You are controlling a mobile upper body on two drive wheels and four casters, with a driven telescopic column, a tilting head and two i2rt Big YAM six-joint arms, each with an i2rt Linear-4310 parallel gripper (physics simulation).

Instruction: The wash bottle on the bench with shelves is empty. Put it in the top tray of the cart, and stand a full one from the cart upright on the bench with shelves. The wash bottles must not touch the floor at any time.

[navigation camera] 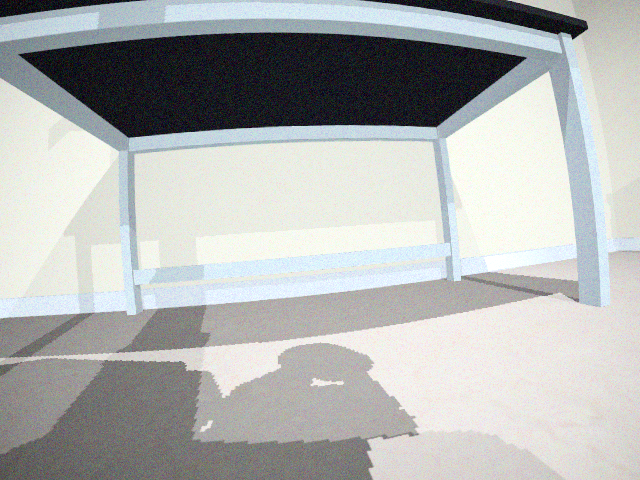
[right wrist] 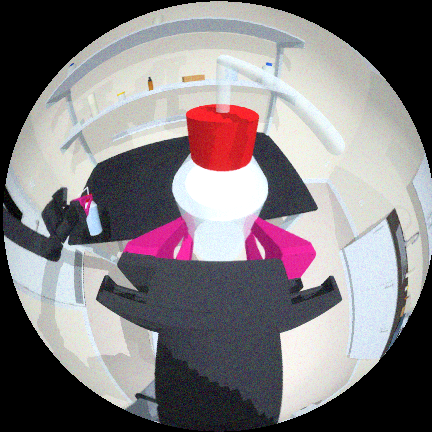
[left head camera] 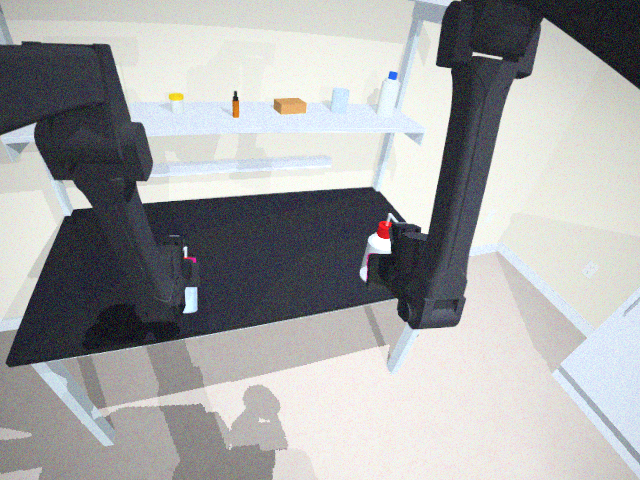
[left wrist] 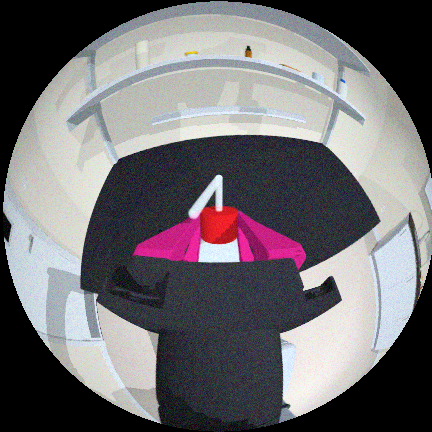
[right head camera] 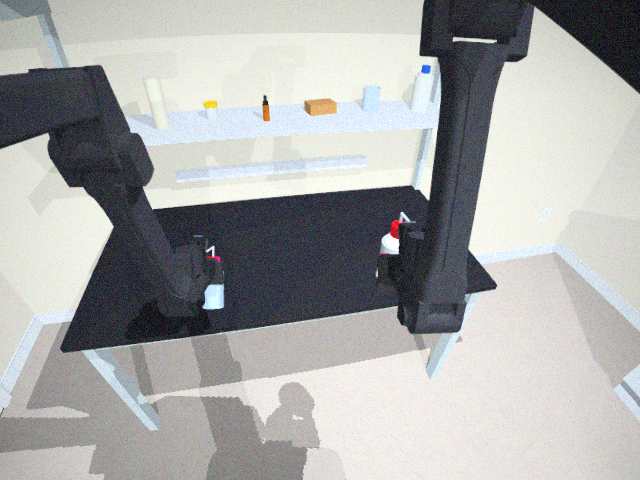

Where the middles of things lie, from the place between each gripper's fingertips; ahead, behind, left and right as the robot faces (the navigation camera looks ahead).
Labels:
The white wash bottle [left head camera: 379,242] lies 460 mm to the right of my left hand, 190 mm above it and 170 mm behind it.
My right gripper is now 4 cm below the white wash bottle and 1 cm past it.

